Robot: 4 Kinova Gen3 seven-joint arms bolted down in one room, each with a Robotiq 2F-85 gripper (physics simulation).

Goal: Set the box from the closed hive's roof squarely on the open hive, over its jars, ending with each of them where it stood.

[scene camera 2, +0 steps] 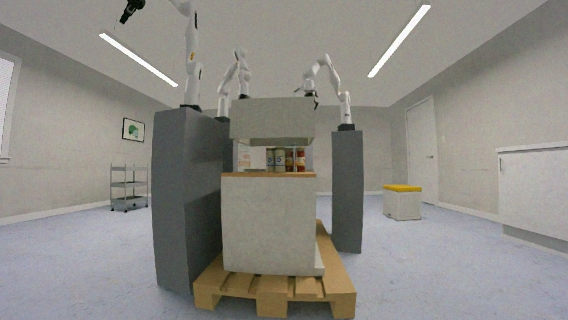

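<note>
The pale grey box (272, 120) hangs level above the open hive (270, 225), with a gap between them. Pale jars (275, 160) and red-brown jars (300, 160) stand upright in that gap, on the hive's wooden top edge (240, 175). The middle-left arm's gripper (243, 96) is at the box's top left, its fingers hidden. The right arm's gripper (311, 100) is at the box's top right, a dark finger showing beside the corner; its opening is unclear. The front-left arm's gripper (123, 20) hangs high at top left, away from the box. A fourth arm and the closed hive cannot be made out.
The hive stands on a wooden pallet (272, 295). Grey pedestals stand at the left (170, 200) and right (347, 190). A wire-framed cart (129, 185) is at the back left. A yellow-lidded bin (402, 205) and a white counter (535, 190) are at the right.
</note>
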